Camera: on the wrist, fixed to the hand. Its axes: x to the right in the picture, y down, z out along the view.
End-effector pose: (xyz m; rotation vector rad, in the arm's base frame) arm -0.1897 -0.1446 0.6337 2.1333 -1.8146 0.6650
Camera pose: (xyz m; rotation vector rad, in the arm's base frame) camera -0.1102 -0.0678 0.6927 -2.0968 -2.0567 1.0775
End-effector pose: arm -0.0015 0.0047 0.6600 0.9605 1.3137 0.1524
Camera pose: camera -0.1132 -0.0349 0.6194 -1.3990 0.5086 -2.1915
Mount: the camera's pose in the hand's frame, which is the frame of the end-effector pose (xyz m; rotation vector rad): -0.0273 -0.0975 -0.0738 0.0880 -1.0180 -2.9669
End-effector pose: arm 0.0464 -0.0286 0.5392 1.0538 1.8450 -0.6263
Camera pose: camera -0.0642 -0.0336 0.5978 2.4162 -0.7865 1.8183
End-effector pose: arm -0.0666 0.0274 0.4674 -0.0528 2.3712 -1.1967
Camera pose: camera -0.0916 0.0291 0.5902 2.7708 0.3101 0.7139
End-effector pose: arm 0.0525 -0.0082 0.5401 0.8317 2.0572 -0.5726
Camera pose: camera -0.0451 -0.0363 0.6134 -2.5558 0.5326 -1.5931
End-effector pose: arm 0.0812 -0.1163 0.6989 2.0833 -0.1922 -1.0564
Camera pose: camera 0.0988 0.0052 0.6738 0.1265 -1.5816 1.5692
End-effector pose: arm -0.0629 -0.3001 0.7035 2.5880 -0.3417 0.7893
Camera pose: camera -0.0865 -0.1774 0.7130 0.6011 2.2866 -1.3731
